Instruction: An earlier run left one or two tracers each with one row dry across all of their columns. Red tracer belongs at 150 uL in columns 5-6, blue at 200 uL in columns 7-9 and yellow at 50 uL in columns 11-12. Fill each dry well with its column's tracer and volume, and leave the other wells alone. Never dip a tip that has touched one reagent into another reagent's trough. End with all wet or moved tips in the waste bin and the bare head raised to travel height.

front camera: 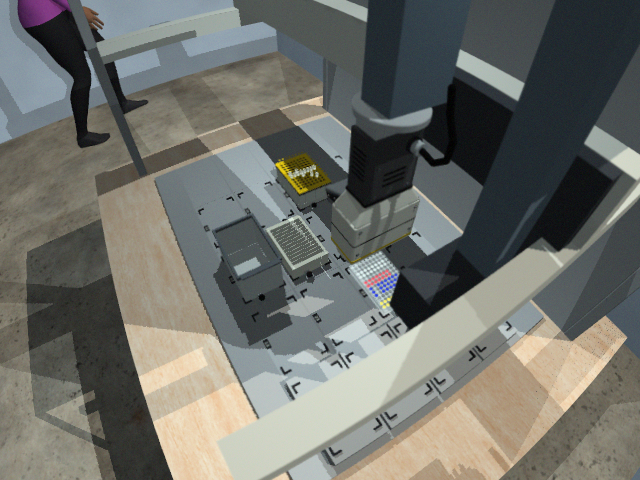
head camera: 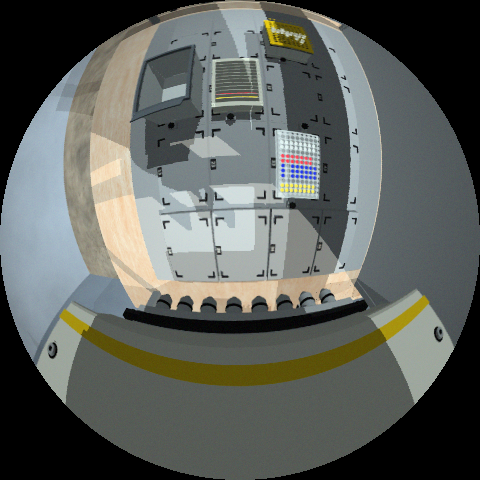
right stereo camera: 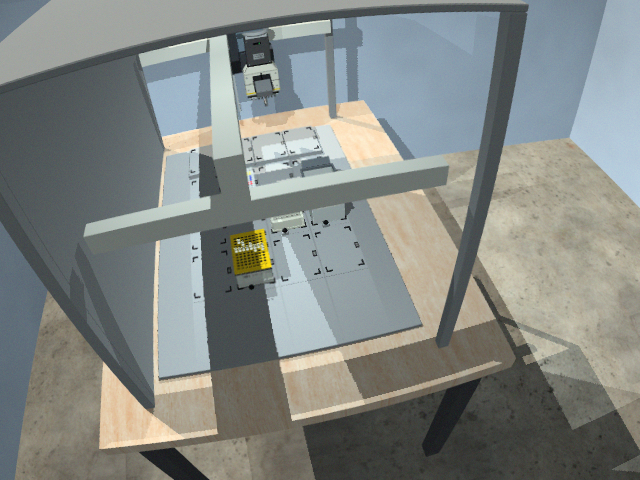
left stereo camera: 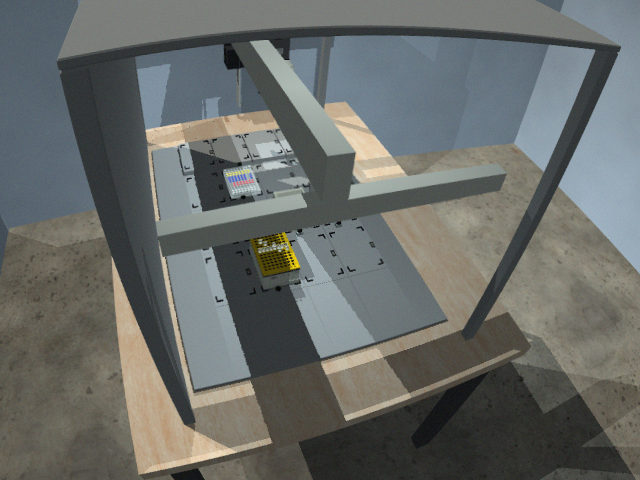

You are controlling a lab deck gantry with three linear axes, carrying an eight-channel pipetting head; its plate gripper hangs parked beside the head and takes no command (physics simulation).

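Observation:
The pipetting head (front camera: 374,224) (right stereo camera: 261,77) is raised high over the deck; its nozzles (head camera: 234,304) carry no tips. The parked plate gripper (right stereo camera: 265,101) hangs beside it, its fingers too small to judge. The well plate (front camera: 374,279) (head camera: 298,165) (left stereo camera: 241,180) shows red, blue and yellow wells. In the head view, red lacks its rightmost row, blue lacks the second row from left, and yellow looks unbroken. The trough rack (head camera: 237,105) (front camera: 309,265) shows red and yellow strips; blue is not distinguishable. The yellow tip rack (front camera: 305,173) (head camera: 288,37) (left stereo camera: 276,253) (right stereo camera: 250,253) has whitish spots.
The grey waste bin (front camera: 258,290) (head camera: 191,70) (right stereo camera: 329,212) stands beside the trough rack, with a pale patch inside and no tips discernible. Gantry beams (left stereo camera: 429,190) (right stereo camera: 346,183) cross above the deck and hide parts of it in both stereo views. Corner posts (left stereo camera: 542,191) (right stereo camera: 473,180) stand at the table edges.

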